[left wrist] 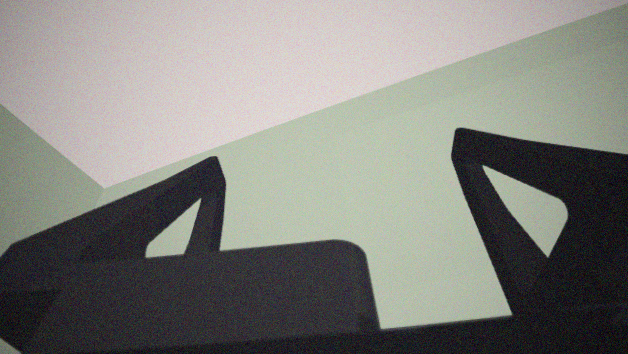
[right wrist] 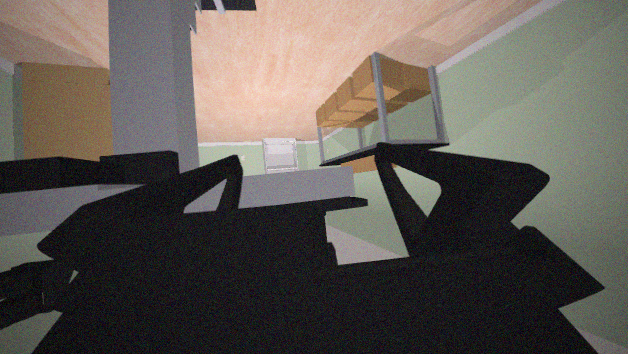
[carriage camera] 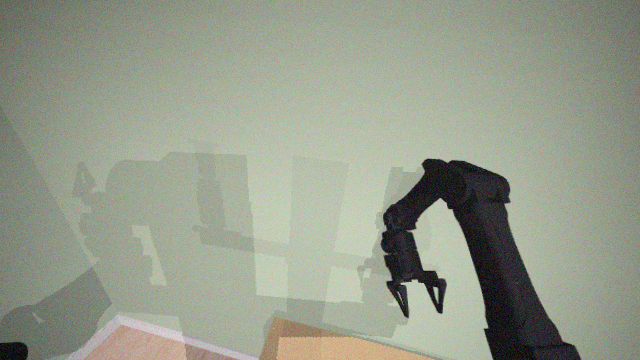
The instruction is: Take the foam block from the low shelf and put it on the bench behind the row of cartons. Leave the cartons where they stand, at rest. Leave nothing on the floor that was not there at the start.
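Frame: origin at the left arm's base, x ahead, y left, z up, level; centimetres.
Seen in the pictures: left gripper, fingertip midpoint: [left wrist: 336, 155]; right gripper, fingertip midpoint: [right wrist: 308, 156] [carriage camera: 423, 315].
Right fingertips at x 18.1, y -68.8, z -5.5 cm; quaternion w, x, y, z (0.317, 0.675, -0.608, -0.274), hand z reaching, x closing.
A point is followed by its place in that frame.
My right gripper [carriage camera: 424, 314] @[y -68.8, x 18.1, z -5.5 cm] [right wrist: 308, 156] @[y -68.8, x 18.1, z -5.5 cm] is open and empty. In the carriage view it points down in front of the green wall, above and beyond the far edge of a tan wooden top. My left gripper [left wrist: 336, 155] @[y -0.2, x 4.1, z 43.3 cm] is open and empty, with green wall and pale ceiling behind its fingers. In the right wrist view, which is upside down, brown cartons [right wrist: 400, 75] @[y -193.7, x -134.1, z -104.0 cm] stand in a rack [right wrist: 381, 105] @[y -159.6, x -120.7, z -67.1 cm] with grey posts, well beyond the fingers. I cannot tell whether these are the task's row. The foam block does not show in any view.
The corner of the tan wooden top [carriage camera: 350, 348] @[y -61.6, x 34.1, z -57.8 cm] shows at the bottom of the carriage view, near the wall. In the right wrist view a grey column [right wrist: 150, 75] @[y -36.7, x -15.9, z -33.5 cm] and a grey beam [right wrist: 300, 182] stand close by, and a tan panel [right wrist: 65, 110] @[y 103.2, x -128.5, z -80.8 cm] is at the left.
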